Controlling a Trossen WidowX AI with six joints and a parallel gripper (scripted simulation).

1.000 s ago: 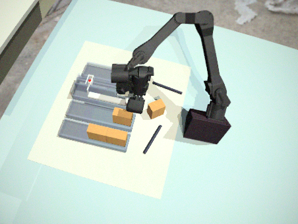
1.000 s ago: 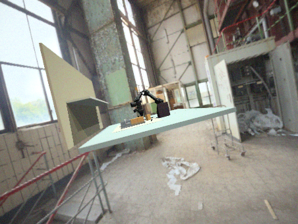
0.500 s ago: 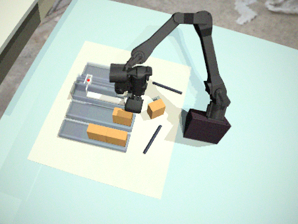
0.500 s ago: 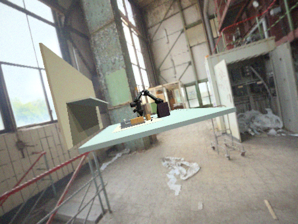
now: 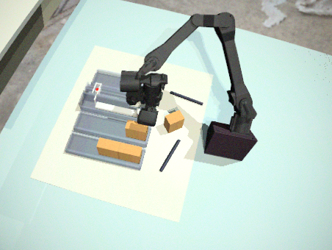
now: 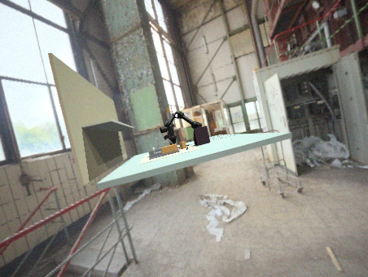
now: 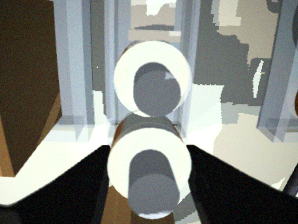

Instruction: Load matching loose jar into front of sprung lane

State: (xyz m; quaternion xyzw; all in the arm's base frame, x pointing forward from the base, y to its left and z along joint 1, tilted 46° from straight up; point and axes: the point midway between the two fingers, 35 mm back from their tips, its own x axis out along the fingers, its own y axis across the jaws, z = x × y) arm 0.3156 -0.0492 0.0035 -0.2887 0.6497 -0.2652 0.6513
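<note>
My gripper tip is 160 mm short of the lane, 30 mm above it and 20 mm to the left of it. The rest, counted from my gripper tip: pale plate 140 mm ahead, 30 mm to the right.
</note>
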